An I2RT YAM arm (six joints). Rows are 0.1 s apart.
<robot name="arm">
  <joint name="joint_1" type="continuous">
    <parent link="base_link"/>
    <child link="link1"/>
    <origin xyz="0 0 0.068" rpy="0 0 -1.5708"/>
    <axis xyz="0 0 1"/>
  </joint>
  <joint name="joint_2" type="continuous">
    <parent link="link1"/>
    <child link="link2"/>
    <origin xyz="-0.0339 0.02 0.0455" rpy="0 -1.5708 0"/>
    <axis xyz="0 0 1"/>
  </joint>
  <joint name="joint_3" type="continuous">
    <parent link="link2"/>
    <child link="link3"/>
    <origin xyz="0 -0.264 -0.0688" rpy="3.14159 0 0"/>
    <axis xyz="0 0 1"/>
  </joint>
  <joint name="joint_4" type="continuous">
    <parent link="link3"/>
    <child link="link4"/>
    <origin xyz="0.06 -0.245 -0.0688" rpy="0 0 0"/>
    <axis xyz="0 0 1"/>
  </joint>
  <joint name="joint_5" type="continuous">
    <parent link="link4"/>
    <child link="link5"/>
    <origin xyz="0.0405 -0.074 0.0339" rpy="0 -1.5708 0"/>
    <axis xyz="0 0 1"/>
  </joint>
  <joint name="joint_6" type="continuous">
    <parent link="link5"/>
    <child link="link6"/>
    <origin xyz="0 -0.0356 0.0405" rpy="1.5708 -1.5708 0"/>
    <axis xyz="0 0 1"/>
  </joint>
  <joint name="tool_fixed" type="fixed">
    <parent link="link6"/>
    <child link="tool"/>
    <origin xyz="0 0 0" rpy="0 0 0"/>
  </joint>
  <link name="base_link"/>
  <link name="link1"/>
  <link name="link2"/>
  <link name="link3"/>
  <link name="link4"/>
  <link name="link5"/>
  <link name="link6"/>
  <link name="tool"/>
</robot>
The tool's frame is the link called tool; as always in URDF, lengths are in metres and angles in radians. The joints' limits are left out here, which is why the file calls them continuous.
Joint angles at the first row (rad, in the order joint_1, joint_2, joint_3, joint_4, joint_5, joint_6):
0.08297, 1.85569, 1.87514, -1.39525, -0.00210, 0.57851
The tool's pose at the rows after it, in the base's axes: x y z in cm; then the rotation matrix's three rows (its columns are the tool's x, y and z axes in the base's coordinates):
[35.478, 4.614, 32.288], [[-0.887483, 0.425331, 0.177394], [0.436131, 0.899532, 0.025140], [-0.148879, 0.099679, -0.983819]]
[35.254, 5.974, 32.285], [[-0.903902, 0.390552, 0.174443], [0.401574, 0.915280, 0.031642], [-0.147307, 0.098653, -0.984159]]
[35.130, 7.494, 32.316], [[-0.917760, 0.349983, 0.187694], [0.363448, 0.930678, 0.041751], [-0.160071, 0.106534, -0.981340]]
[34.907, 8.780, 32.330], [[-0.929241, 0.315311, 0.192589], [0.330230, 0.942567, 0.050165], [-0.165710, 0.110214, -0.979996]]
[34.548, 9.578, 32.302], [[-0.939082, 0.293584, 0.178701], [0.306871, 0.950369, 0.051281], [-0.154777, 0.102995, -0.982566]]
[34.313, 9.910, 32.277], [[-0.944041, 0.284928, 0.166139], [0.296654, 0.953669, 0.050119], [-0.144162, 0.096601, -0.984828]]
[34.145, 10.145, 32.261], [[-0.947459, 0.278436, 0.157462], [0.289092, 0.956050, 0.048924], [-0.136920, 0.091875, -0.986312]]
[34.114, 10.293, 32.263], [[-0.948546, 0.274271, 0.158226], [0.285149, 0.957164, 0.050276], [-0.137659, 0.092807, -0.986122]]
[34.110, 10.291, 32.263], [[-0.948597, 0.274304, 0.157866], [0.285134, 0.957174, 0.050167], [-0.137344, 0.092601, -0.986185]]
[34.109, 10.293, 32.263], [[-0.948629, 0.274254, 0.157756], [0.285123, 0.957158, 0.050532], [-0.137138, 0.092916, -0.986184]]
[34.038, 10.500, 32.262], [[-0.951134, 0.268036, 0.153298], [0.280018, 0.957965, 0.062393], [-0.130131, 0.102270, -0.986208]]
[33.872, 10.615, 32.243], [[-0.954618, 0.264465, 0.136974], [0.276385, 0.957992, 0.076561], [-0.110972, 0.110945, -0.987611]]
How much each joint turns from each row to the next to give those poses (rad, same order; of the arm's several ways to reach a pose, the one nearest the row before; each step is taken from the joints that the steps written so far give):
0.04615, -0.00039, -0.00422, -0.01104, 0.00000, -0.00001
0.03853, 0.00002, 0.00006, -0.00194, 0.00000, 0.00000
0.04235, -0.00002, -0.00003, 0.01526, 0.00038, 0.00001
0.03625, -0.00001, -0.00003, 0.00690, 0.00000, 0.00000
0.02403, 0.00003, 0.00003, -0.01337, 0.00000, -0.00038
0.01067, -0.00001, -0.00001, -0.01258, -0.00038, 0.00037
0.00765, -0.00001, -0.00001, -0.00878, 0.00000, 0.00002
0.00419, 0.00002, 0.00002, 0.00115, -0.00038, 0.00000
-0.00002, -0.00001, 0.00002, -0.00041, 0.00000, -0.00003
0.00002, -0.00001, -0.00002, 0.00000, -0.00038, 0.00003
0.00496, 0.00003, 0.00005, -0.00077, -0.01183, 0.00000
0.00267, -0.00003, -0.00006, -0.01142, -0.01792, 0.00000

